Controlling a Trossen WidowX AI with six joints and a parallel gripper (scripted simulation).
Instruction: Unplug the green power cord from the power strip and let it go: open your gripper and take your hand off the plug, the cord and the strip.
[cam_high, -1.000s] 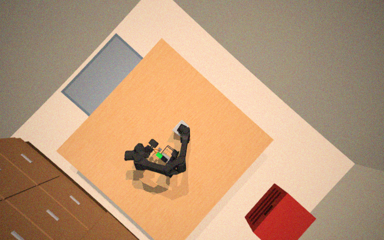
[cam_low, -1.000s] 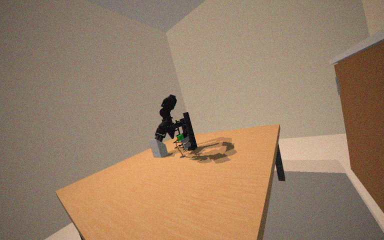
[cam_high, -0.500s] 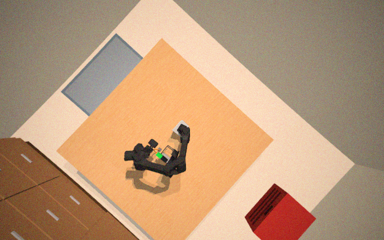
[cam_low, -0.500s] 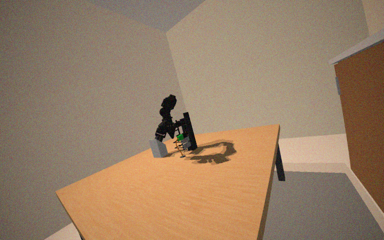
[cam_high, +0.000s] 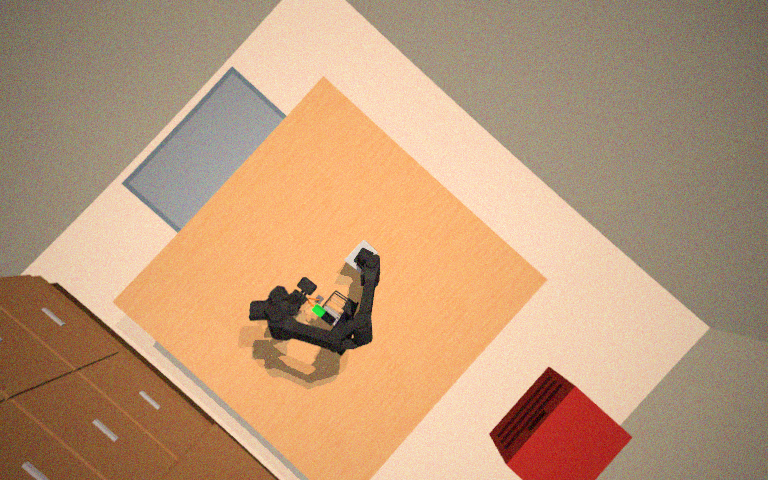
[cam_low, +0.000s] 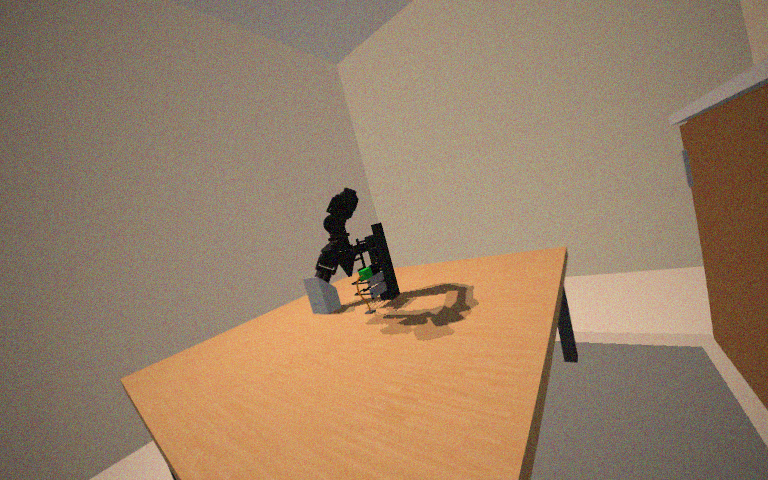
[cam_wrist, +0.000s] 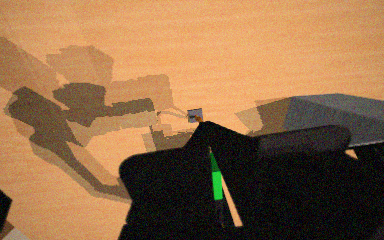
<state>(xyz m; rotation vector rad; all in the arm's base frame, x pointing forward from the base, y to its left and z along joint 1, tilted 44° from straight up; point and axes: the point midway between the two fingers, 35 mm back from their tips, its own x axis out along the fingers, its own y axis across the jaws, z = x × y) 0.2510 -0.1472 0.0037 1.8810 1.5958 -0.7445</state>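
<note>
My gripper tip is 100 mm to the right of the green plug and 10 mm above it.
</note>
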